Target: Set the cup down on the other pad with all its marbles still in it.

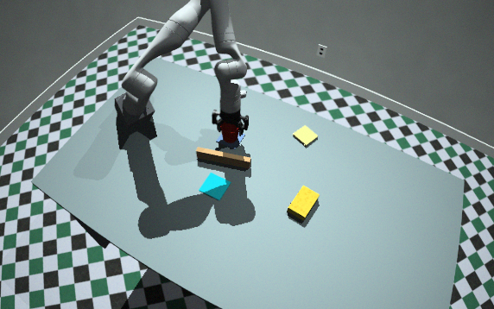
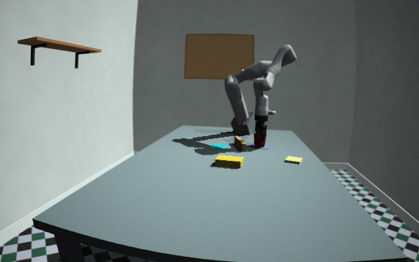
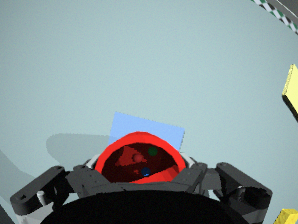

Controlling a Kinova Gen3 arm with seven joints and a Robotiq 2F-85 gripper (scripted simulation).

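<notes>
Right now my hand is 20 mm above the red cup. Round my hand: wooden rail 120 mm to the right, 30 mm below; cyan pad 230 mm to the right, 50 mm below; blue marble 30 mm below, 20 mm to the right, 10 mm ahead.
</notes>
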